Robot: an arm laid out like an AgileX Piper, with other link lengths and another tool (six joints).
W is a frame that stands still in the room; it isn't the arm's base.
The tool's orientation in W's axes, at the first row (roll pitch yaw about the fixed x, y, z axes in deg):
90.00 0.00 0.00
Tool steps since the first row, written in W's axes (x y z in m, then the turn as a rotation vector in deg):
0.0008 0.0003 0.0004 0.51 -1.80 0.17
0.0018 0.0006 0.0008 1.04 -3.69 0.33
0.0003 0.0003 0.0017 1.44 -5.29 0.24
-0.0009 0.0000 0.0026 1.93 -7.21 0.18
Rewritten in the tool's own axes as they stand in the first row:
0.0008 0.0004 -0.0003 0.51 0.17 1.80
0.0018 0.0008 -0.0006 1.04 0.33 3.69
0.0003 0.0017 -0.0003 1.44 0.24 5.29
-0.0009 0.0026 0.0000 1.93 0.18 7.21

